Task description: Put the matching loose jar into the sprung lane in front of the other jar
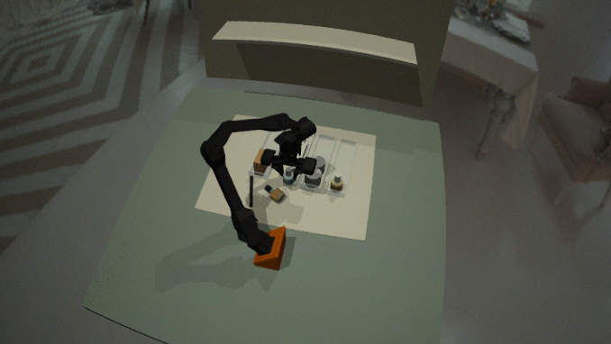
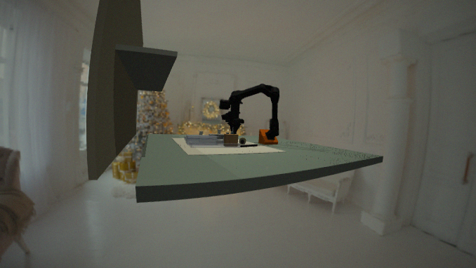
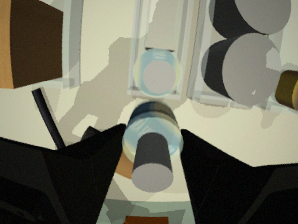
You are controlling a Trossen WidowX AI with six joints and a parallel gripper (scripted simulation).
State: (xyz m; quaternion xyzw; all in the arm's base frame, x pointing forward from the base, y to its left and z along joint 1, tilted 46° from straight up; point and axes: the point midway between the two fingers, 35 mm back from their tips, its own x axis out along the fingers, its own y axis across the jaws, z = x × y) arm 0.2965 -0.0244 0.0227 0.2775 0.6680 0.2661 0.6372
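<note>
My gripper tip is now 19 cm short of the sprung lane, 2 cm to the right of it and 5 cm above it. Also, from my gripper tip: thin black rod (5 cm behind, 13 cm to the left, 6 cm below).
</note>
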